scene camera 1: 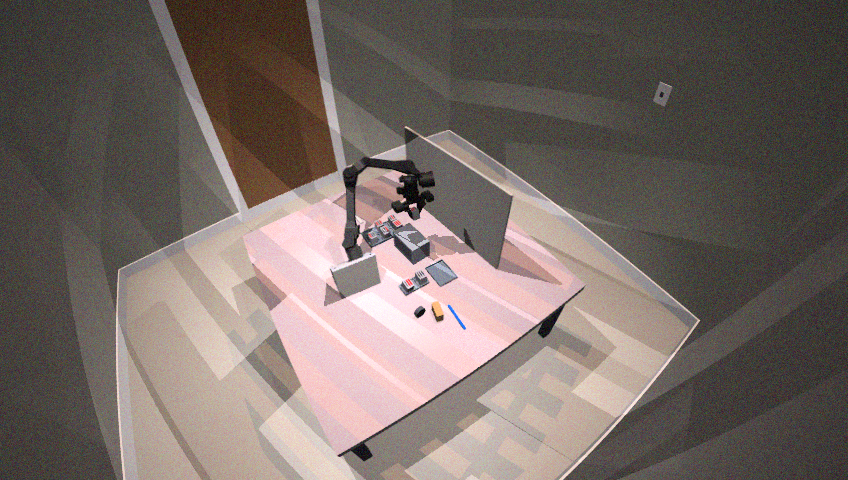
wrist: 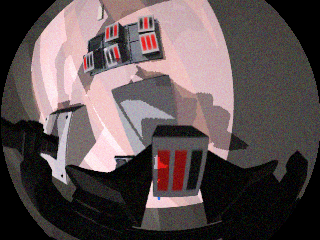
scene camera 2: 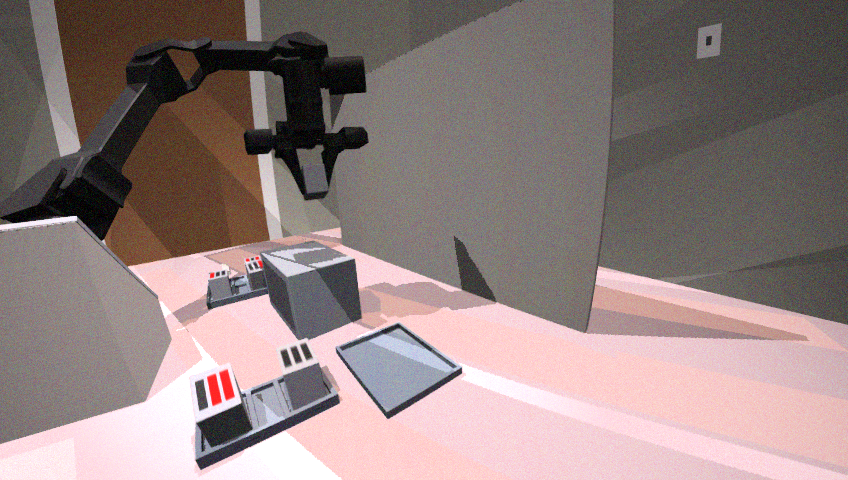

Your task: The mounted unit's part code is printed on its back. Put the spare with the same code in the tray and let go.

my gripper: holds a grey spare [scene camera 2: 316, 187]
